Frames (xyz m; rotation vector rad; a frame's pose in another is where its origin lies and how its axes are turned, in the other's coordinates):
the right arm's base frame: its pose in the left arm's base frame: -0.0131 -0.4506 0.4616 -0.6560 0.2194 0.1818
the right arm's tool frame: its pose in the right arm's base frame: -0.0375 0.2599 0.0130 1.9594 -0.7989 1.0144
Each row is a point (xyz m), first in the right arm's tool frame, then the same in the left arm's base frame.
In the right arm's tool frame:
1: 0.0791 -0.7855 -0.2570
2: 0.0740 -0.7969 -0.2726
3: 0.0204 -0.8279 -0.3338
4: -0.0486 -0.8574 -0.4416
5: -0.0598 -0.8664 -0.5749
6: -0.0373 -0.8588 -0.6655
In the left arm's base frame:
1: 0.2783 0.2117 -0.2462
2: 0.2741 0.2258 -0.2598
3: 0.2280 0.2625 -0.3239
4: 0.1480 0.3321 -0.4014
5: 0.0795 0.4440 -0.4290
6: 0.0439 0.5299 -0.4181

